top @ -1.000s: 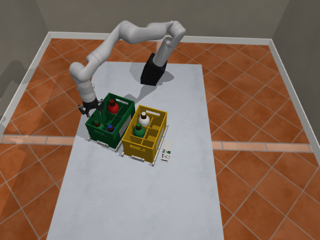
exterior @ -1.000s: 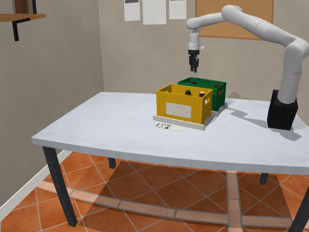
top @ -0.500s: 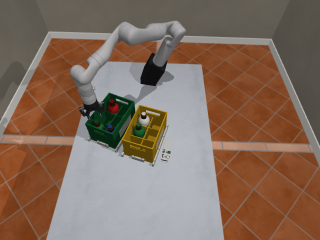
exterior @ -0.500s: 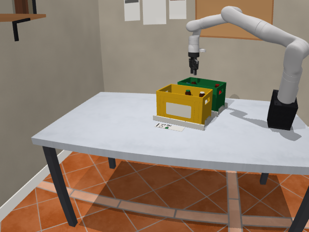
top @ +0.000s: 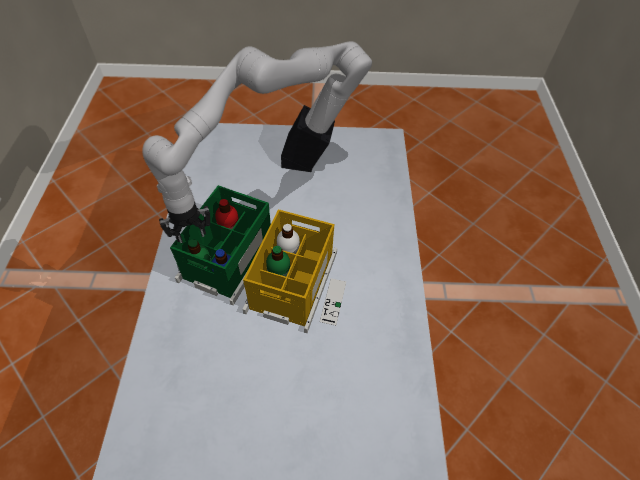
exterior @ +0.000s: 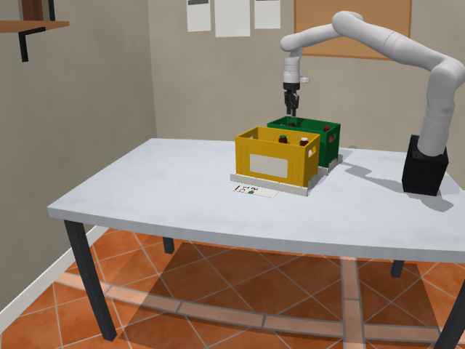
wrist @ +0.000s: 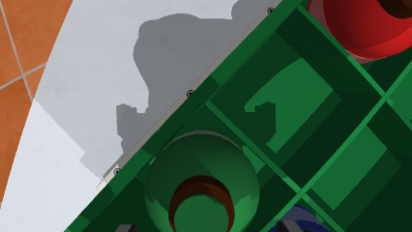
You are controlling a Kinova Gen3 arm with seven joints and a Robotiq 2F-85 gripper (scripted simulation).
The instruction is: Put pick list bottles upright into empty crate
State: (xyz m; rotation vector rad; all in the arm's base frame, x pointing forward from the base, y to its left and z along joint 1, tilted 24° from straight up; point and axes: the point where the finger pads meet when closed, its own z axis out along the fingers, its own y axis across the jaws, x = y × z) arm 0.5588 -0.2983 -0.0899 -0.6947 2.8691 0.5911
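Now: the blue-label bottle 120 mm below my hand, 80 mm to the left of it and 20 mm ahead of it. Round my hand: green crate 120 mm below, 70 mm to the left, 70 mm behind; white-label bottle 270 mm to the left, 120 mm below, 90 mm behind; red-label bottle 170 mm behind, 120 mm below, 50 mm to the left.
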